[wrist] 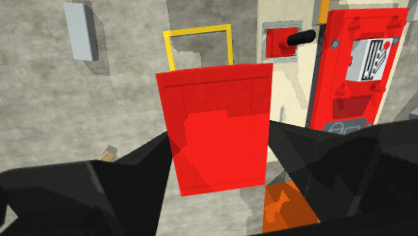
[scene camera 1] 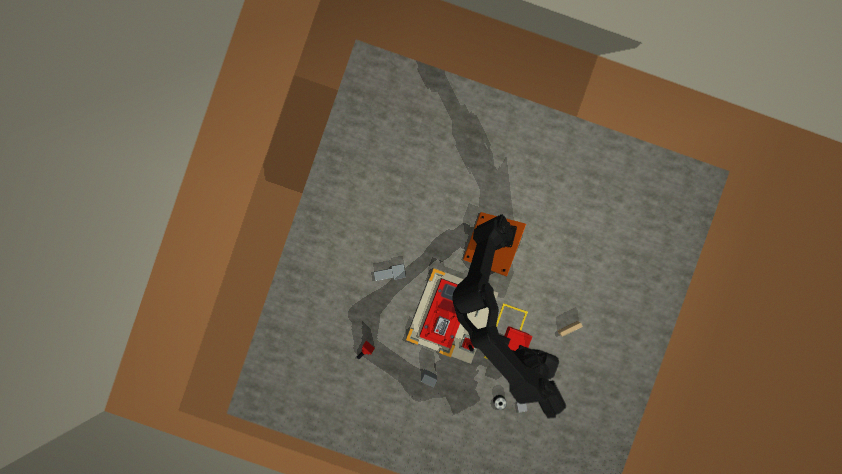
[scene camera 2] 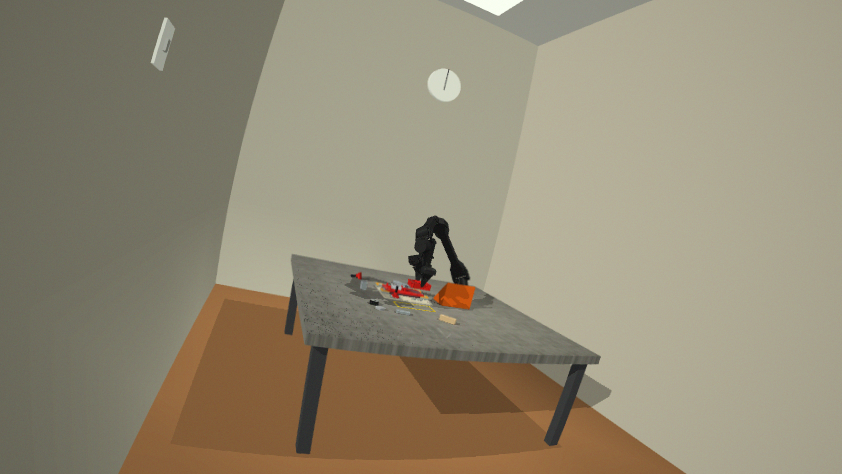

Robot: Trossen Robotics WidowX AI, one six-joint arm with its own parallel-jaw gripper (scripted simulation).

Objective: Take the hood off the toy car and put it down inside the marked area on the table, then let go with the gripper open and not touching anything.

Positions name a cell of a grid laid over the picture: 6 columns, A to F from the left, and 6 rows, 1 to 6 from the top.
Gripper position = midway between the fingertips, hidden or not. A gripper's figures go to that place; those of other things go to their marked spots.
Labels:
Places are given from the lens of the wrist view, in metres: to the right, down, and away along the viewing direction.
my gripper (wrist: D4): 0.01, 0.01, 0.12
red hood (wrist: D4): 0.01, 0.00, 0.10

